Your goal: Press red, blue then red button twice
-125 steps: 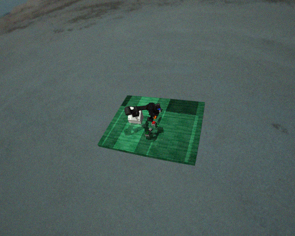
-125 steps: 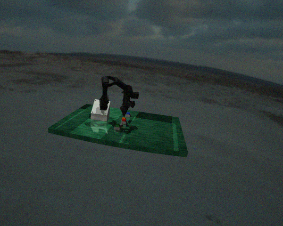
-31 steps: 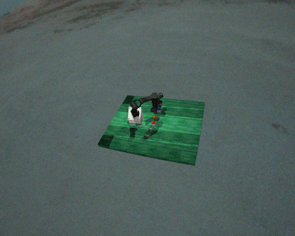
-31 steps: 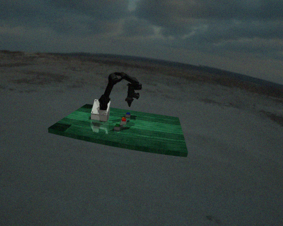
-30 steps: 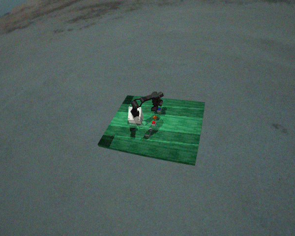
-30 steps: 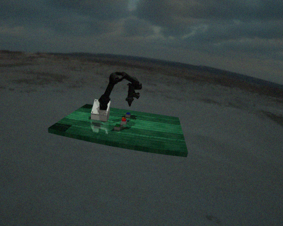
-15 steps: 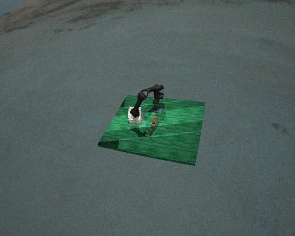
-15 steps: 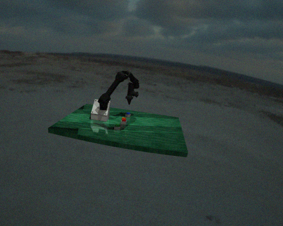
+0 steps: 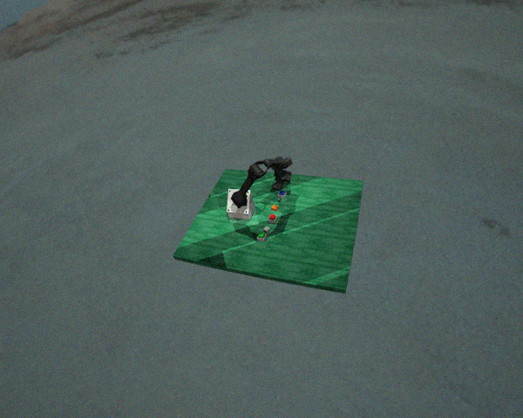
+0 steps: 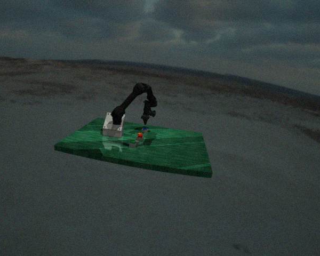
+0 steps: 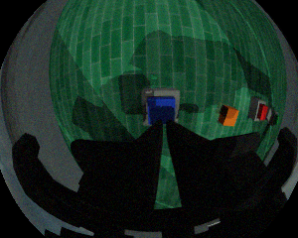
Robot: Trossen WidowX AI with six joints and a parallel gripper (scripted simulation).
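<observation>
My gripper tip is 3 cm above the blue button. From my gripper tip the other things lie so: grey block (5 cm behind, 32 cm to the right, 6 cm below); green button (6 cm behind, 39 cm to the right, 3 cm below); red button (2 cm behind, 23 cm to the right, 3 cm below).
</observation>
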